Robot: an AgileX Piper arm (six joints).
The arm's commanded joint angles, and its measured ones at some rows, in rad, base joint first. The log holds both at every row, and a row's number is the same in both.
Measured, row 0:
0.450 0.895 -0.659 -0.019 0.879 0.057
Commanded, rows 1 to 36:
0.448 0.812 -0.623 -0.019 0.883 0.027
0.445 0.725 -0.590 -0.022 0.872 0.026
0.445 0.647 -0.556 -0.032 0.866 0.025
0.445 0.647 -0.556 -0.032 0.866 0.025
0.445 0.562 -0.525 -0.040 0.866 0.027
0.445 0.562 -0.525 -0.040 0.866 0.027
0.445 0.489 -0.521 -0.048 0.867 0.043
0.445 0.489 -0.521 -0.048 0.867 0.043
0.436 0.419 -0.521 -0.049 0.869 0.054
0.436 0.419 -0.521 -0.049 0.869 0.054
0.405 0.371 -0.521 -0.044 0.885 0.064
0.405 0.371 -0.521 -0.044 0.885 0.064
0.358 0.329 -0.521 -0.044 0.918 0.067
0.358 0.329 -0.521 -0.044 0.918 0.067
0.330 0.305 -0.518 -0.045 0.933 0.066
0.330 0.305 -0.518 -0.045 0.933 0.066
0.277 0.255 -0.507 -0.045 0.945 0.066
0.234 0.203 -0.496 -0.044 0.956 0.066
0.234 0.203 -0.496 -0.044 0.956 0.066
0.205 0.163 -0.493 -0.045 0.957 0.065
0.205 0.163 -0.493 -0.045 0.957 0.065
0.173 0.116 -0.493 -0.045 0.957 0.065
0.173 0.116 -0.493 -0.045 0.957 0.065
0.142 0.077 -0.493 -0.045 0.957 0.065
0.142 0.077 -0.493 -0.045 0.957 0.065
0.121 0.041 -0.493 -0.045 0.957 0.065
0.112 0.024 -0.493 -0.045 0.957 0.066
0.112 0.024 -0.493 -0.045 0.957 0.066
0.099 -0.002 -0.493 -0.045 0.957 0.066
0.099 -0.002 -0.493 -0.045 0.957 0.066
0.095 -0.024 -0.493 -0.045 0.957 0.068
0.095 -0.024 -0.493 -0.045 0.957 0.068
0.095 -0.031 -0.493 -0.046 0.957 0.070
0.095 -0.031 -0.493 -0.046 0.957 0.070
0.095 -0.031 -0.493 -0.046 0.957 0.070
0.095 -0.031 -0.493 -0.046 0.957 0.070
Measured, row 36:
0.103 -0.004 -0.493 -0.045 0.958 0.060
